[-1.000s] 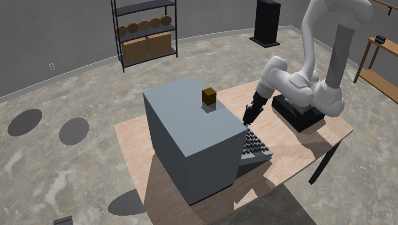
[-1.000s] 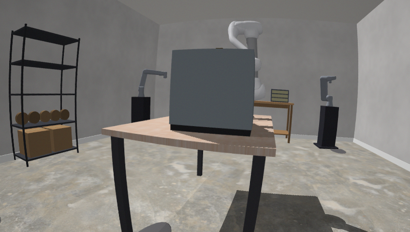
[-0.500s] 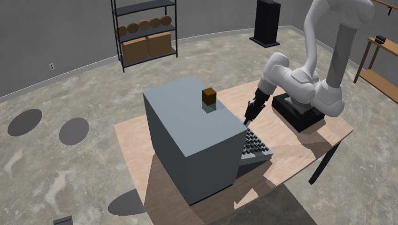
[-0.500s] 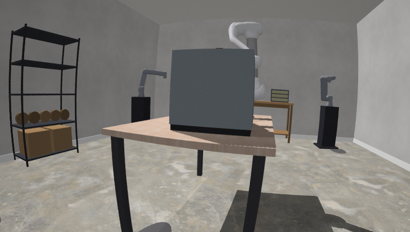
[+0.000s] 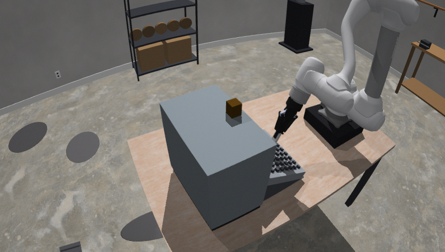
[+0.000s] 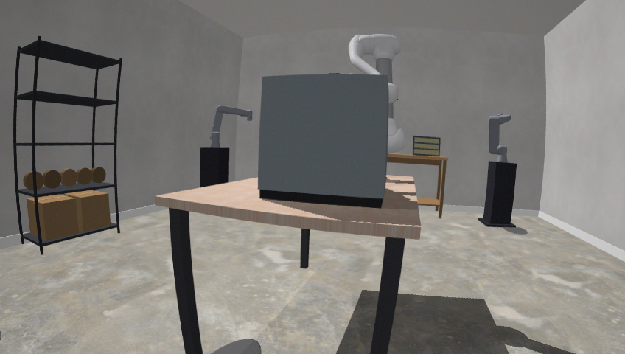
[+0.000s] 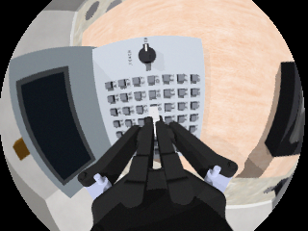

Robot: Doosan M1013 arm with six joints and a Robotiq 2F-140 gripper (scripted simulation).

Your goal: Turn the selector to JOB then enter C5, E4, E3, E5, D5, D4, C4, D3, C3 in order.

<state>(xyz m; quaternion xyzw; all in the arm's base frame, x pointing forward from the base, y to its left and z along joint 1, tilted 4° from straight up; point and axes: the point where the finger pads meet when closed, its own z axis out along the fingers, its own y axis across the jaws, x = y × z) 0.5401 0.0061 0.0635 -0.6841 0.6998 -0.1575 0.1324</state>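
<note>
Right now the key C3 is 7 cm to the left of my hand, 6 cm ahead of it and 4 cm below it. The rest, counted from my hand: black selector knob: 13 cm to the right, 5 cm below, 3 cm ahead; then keypad: 10 cm below, 5 cm ahead, 2 cm to the right.
</note>
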